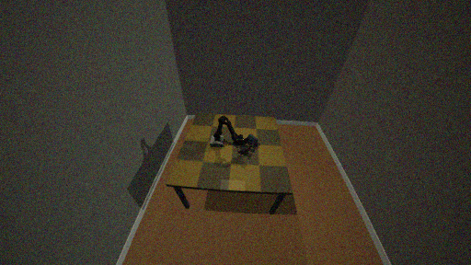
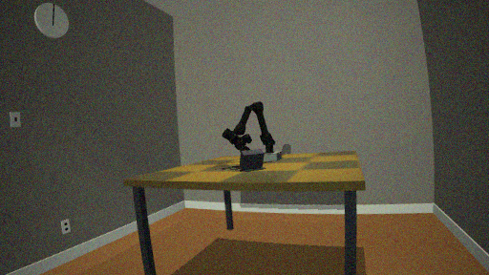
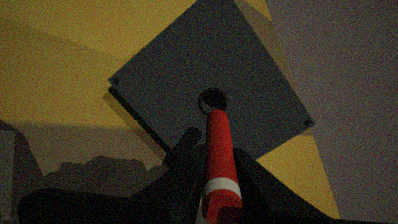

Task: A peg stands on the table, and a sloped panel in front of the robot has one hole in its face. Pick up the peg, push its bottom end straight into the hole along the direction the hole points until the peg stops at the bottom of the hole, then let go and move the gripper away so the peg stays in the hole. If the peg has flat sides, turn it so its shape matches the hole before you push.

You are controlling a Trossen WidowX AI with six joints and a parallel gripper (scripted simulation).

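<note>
Now: the dark grey sloped panel 70 mm ahead of my gripper tip, 50 mm to the left of it and 40 mm below it. Round my gripper tip: round red peg 10 mm to the right, 10 mm behind, 10 mm above.
</note>
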